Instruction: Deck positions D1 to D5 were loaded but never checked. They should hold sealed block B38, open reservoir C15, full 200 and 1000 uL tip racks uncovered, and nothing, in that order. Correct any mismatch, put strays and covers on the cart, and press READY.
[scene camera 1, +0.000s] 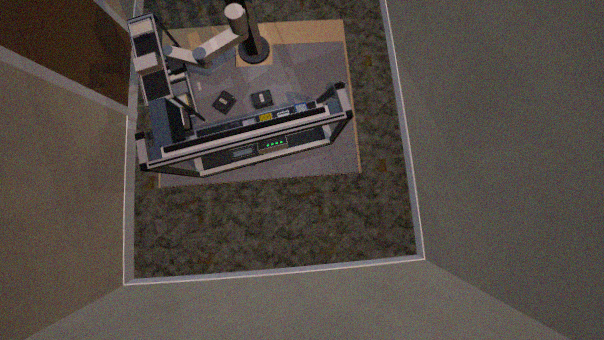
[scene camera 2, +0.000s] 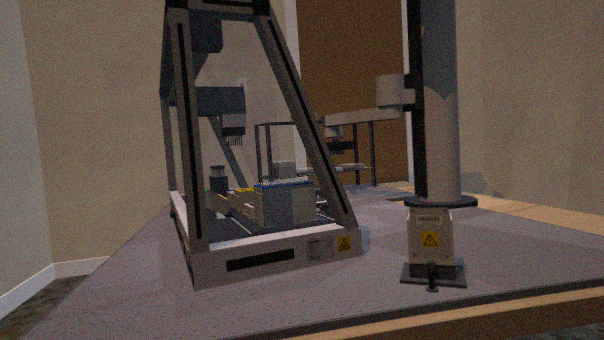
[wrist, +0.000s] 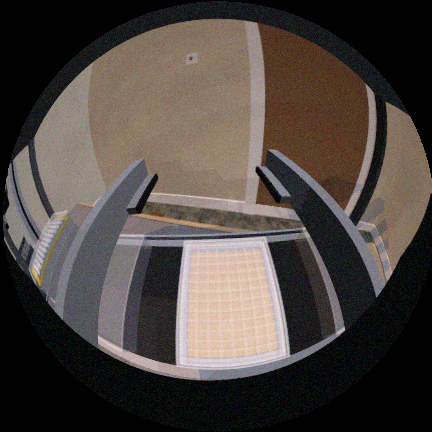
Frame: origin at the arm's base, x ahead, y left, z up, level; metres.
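Seen in the pictures: gripper, fingertip midpoint: (wrist: 205, 160); arm's base at its link origin: (scene camera 1: 254, 50) (scene camera 2: 439, 204).
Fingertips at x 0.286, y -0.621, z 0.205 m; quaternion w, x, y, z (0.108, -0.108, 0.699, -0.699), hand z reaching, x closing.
Note:
Offsets run from my fingertips to a thing's top centre. "*": to the spot under its first point.
My gripper (wrist: 205, 160) (scene camera 2: 340, 146) is open, with nothing between its fingers. It hangs over the cart {* 0.255 m back, 0.091 m left, 0.003 m down} (scene camera 2: 371, 150). In the wrist view a beige gridded plate {0.034 m back, 0.072 m left, 0.076 m down} (wrist: 230, 300) with a pale clear rim lies on a dark shelf surface, below and in front of the fingertips. A rack with a yellow edge {0.218 m ahead, 0.137 m left, 0.022 m down} (wrist: 50, 245) shows at the left. On the deck, a blue-edged rack (scene camera 2: 284, 184) (scene camera 1: 300, 107), a yellow item {0.385 m ahead, 0.714 m left, 0.074 m down} (scene camera 2: 245, 190) (scene camera 1: 265, 117) and a white item {0.362 m ahead, 0.836 m left, 0.103 m down} (scene camera 1: 283, 113) stand in a row. Deck labels, block and reservoir codes and the READY button are too small to read.
A frame with slanted posts (scene camera 2: 292, 100) stands around the deck, with a pipetting head (scene camera 2: 233, 122) above it. A pale box (scene camera 2: 284, 169) (scene camera 1: 146, 64) stands at the cart. Two dark square pads {* 0.172 m ahead, 0.400 m left, 0.142 m down} (scene camera 1: 224, 101) {* 0.176 m ahead, 0.671 m left, 0.143 m down} (scene camera 1: 261, 99) lie on the bench. Green lights (scene camera 1: 275, 144) glow on the front panel.

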